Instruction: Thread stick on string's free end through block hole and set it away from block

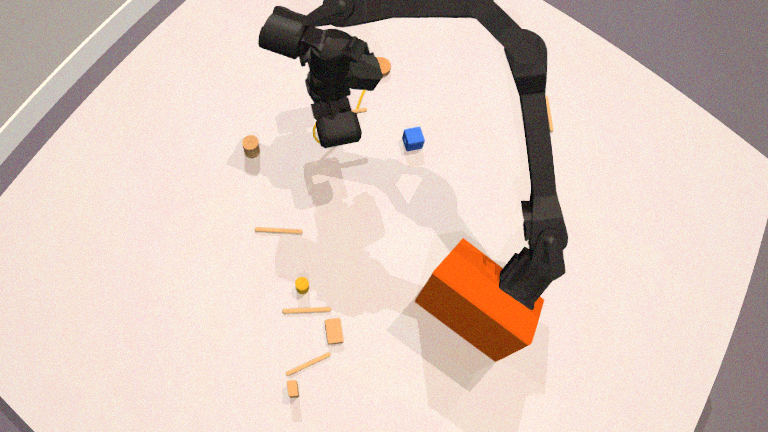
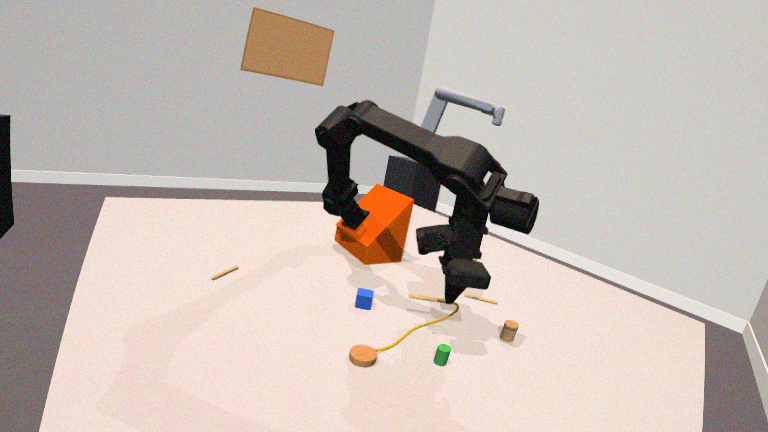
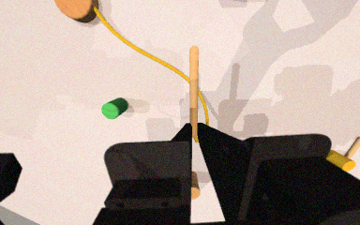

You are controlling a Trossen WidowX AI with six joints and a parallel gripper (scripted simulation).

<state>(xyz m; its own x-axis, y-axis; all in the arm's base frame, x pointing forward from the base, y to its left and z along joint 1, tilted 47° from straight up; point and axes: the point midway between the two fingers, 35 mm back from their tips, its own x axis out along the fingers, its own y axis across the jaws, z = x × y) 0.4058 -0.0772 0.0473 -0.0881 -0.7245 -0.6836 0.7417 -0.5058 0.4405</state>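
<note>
My gripper tip is 130 mm past the blue block, 70 mm to the left of it and 50 mm above it. Also, from my gripper tip: thin wooden stick: 10 mm behind, 10 mm to the right; then green cylinder: 60 mm ahead, 70 mm to the right, 50 mm below; then tan cylinder: 90 mm ahead, 100 mm to the left, 40 mm below.
</note>
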